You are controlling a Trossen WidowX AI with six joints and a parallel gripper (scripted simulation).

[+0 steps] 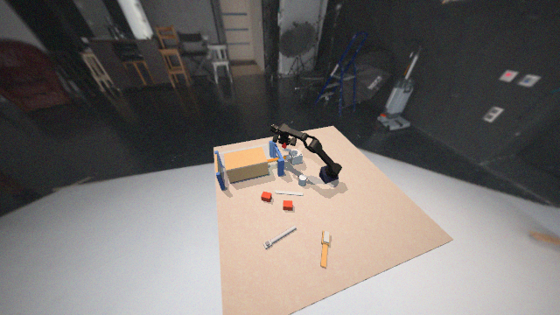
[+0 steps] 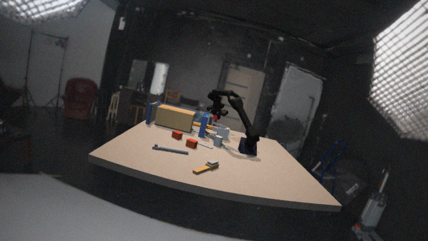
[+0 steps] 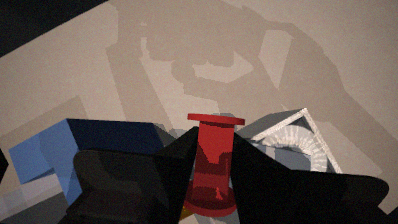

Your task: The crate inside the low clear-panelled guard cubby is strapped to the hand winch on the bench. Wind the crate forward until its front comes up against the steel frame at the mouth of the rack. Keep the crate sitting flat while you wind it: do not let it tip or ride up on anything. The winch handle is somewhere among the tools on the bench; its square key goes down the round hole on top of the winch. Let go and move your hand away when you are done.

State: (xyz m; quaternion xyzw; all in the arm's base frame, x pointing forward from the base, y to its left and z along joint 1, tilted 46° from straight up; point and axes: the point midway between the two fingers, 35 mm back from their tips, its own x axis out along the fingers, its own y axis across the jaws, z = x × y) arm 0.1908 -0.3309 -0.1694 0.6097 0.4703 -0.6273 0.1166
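My gripper tip is 1 cm past the winch handle, 4 cm to the right of it and 3 cm above it. The rest, counted from my gripper tip: grey winch: 7 cm behind, 8 cm to the left, 10 cm below; red knob: 1 cm ahead, 1 cm to the left; blue steel frame: 10 cm ahead, 6 cm to the left, 3 cm below.
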